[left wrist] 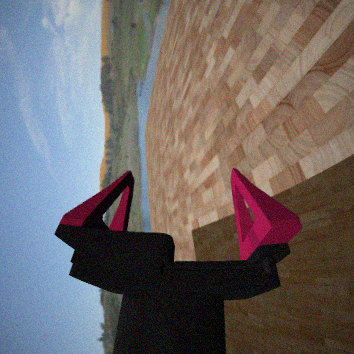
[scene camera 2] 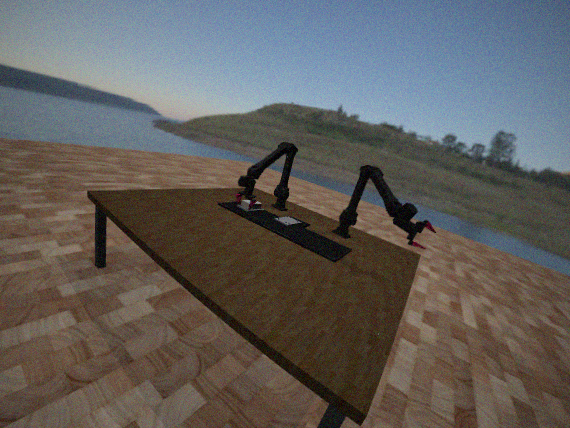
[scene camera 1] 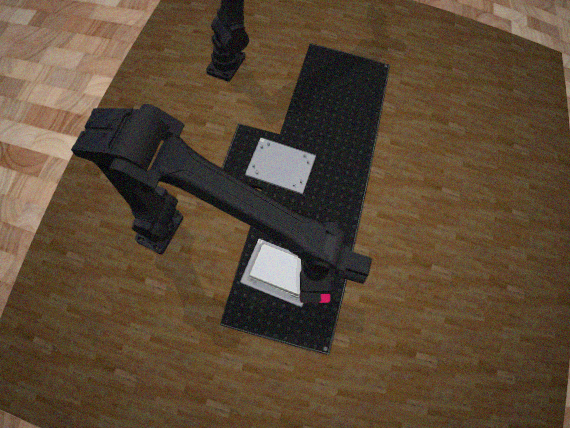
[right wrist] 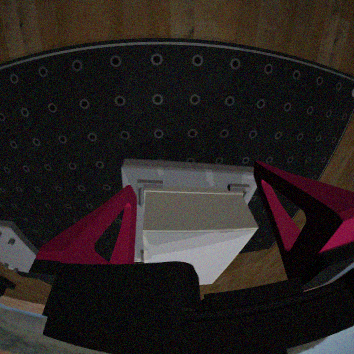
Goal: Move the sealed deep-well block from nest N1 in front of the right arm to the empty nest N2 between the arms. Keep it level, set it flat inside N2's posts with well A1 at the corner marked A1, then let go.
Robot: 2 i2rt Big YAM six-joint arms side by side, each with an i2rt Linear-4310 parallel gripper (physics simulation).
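Seen in the pictures: left gripper, fingertip midpoint: (left wrist: 180, 173) (scene camera 2: 430, 240); right gripper, fingertip midpoint: (scene camera 2: 243, 207) (scene camera 1: 310, 280) (right wrist: 191, 179); left arm's base, link origin: (scene camera 2: 341, 234) (scene camera 1: 226, 64); right arm's base, link origin: (scene camera 2: 279, 208) (scene camera 1: 159, 228).
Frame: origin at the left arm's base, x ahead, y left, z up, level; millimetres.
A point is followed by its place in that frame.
The sealed deep-well block (scene camera 1: 276, 267) {x 414, y -542, z 66 mm} (right wrist: 200, 212) {x 487, y -538, z 51 mm} is white with a pale grey side and sits on the light grey nest N1 (scene camera 1: 270, 289) {x 420, y -590, z 25 mm} (right wrist: 200, 175) {x 500, y -540, z 25 mm}. The empty nest N2 (scene camera 1: 281, 166) {x 312, y -273, z 25 mm} (scene camera 2: 288, 220) {x 308, y -266, z 25 mm} (right wrist: 15, 250) {x 327, y -293, z 25 mm} is a light plate with small posts near its corners. My right gripper (scene camera 2: 245, 202) {x 502, y -530, z 32 mm} (right wrist: 191, 179) {x 502, y -530, z 32 mm} is open, with one pink finger on each side of the block; a gap shows beside the finger at the left in the right wrist view. The corner mark A1 is too small to read. My left gripper (scene camera 2: 429, 239) {x 254, y 589, z 256 mm} (left wrist: 180, 173) {x 254, y 589, z 256 mm} is open and empty, far from both nests.
Both nests rest on a black perforated board (scene camera 1: 340, 100) {x 382, y 17, z 13 mm} (scene camera 2: 320, 247) {x 417, y 94, z 9 mm} (right wrist: 175, 117) {x 540, y -514, z 13 mm} on the brown wooden table (scene camera 1: 440, 225) {x 786, y -235, z 0 mm} (scene camera 2: 300, 310) {x 961, y 388, z 0 mm}. The right arm's forearm (scene camera 1: 240, 200) {x 339, y -545, z 430 mm} passes above the board between the nests. The left gripper hangs out near the table's right end in scene camera 2.
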